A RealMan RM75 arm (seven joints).
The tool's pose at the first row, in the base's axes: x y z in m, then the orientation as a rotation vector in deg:
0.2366 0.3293 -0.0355 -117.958 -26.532 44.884
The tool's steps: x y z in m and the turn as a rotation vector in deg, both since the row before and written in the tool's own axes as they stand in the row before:
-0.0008 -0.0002 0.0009 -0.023 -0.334 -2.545
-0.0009 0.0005 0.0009 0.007 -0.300 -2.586
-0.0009 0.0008 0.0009 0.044 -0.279 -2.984
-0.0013 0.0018 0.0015 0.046 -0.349 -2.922
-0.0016 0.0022 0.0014 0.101 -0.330 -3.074
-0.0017 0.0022 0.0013 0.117 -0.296 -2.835
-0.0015 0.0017 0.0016 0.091 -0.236 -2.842
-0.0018 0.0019 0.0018 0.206 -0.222 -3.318
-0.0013 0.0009 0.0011 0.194 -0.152 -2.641
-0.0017 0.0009 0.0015 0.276 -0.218 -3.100
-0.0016 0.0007 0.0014 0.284 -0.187 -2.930
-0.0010 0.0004 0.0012 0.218 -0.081 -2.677
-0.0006 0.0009 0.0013 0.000 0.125 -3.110
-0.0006 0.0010 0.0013 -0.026 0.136 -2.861
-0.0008 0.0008 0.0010 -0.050 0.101 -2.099
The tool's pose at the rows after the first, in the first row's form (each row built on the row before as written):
0.2354 0.3295 -0.0354 -116.893 -29.251 43.721
0.2342 0.3292 -0.0359 -115.753 -31.950 42.491
0.2330 0.3288 -0.0367 -114.372 -34.973 40.994
0.2313 0.3280 -0.0386 -112.947 -37.939 39.594
0.2296 0.3268 -0.0408 -111.354 -40.972 38.082
0.2280 0.3255 -0.0430 -109.818 -43.715 36.674
0.2263 0.3247 -0.0450 -108.269 -46.402 35.185
0.2244 0.3238 -0.0473 -106.324 -49.412 33.413
0.2231 0.3232 -0.0485 -104.712 -51.741 31.981
0.2213 0.3225 -0.0500 -102.727 -54.437 30.348
0.2196 0.3219 -0.0513 -100.789 -56.918 28.789
0.2183 0.3217 -0.0523 -99.028 -59.102 27.260
0.2174 0.3218 -0.0537 -97.180 -61.540 25.167
0.2166 0.3220 -0.0552 -95.463 -63.737 23.207
0.2158 0.3219 -0.0565 -94.205 -65.334 21.750

